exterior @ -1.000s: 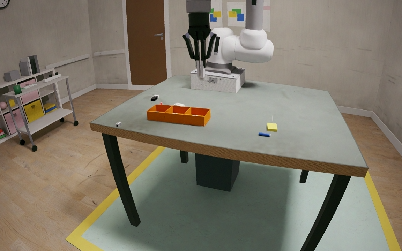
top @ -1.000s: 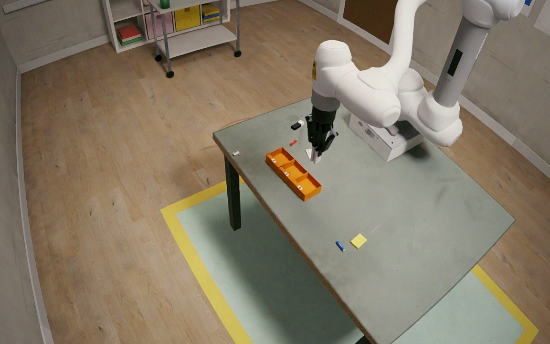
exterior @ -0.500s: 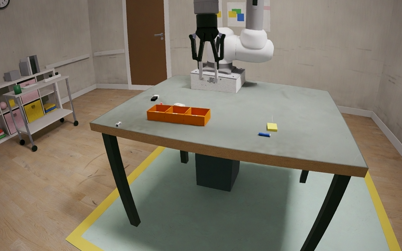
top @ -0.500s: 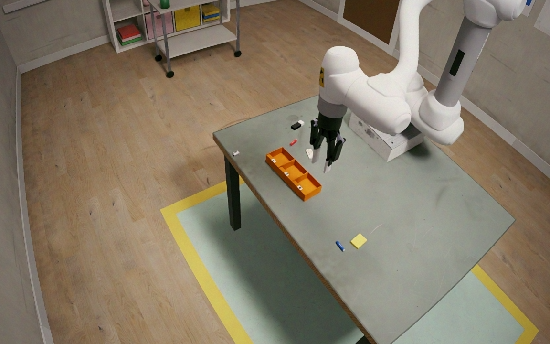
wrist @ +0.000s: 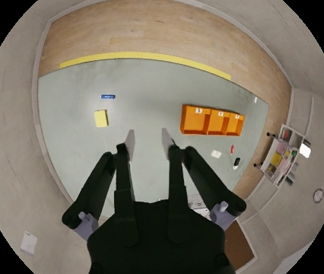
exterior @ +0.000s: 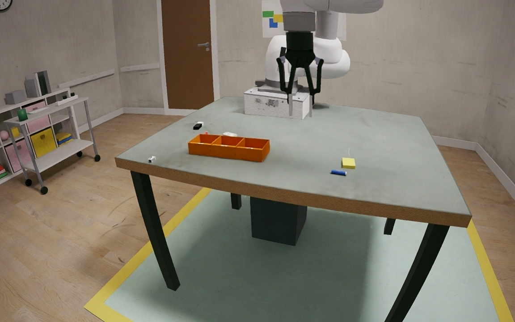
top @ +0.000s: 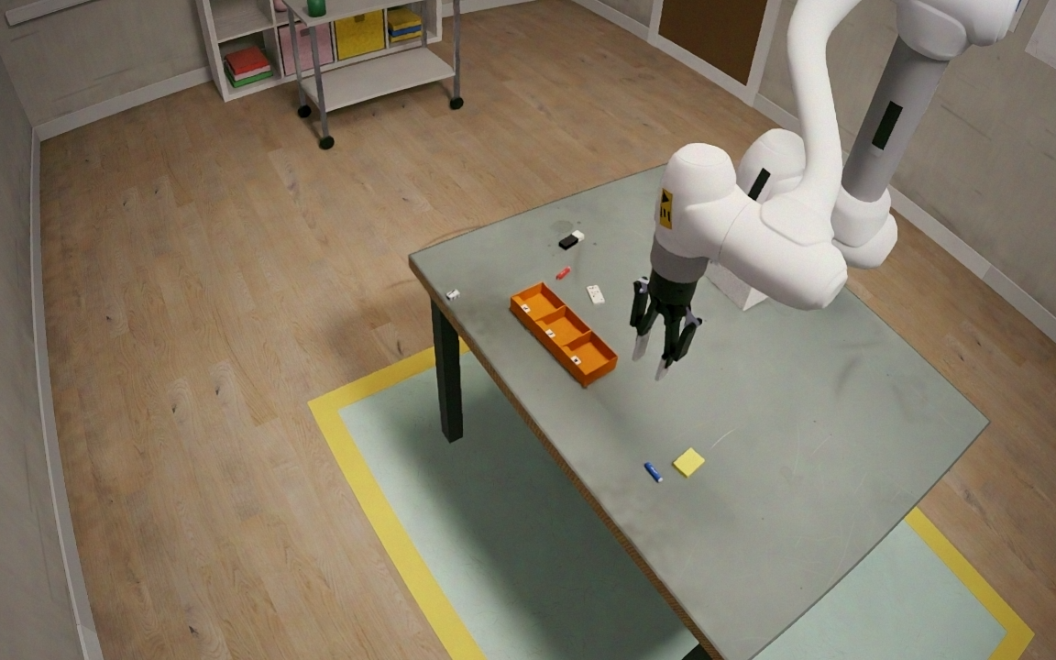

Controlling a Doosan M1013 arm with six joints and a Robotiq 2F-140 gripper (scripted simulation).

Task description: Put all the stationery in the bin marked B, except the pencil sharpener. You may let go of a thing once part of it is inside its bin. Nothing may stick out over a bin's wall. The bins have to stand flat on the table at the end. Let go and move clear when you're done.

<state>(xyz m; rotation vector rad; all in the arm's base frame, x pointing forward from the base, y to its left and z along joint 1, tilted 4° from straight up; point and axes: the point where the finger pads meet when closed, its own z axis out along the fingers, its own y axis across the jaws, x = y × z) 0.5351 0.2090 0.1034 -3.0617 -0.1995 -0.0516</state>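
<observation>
Now: hand 10 mm past the yellow sticky pad, 150 mm to the right of it and 160 mm above it. Round my hand: orange bin: 20 mm ahead, 230 mm to the right, 150 mm below; then blue stick: 60 mm ahead, 130 mm to the left, 160 mm below; then flat white piece: 120 mm behind, 290 mm to the right, 160 mm below.
</observation>
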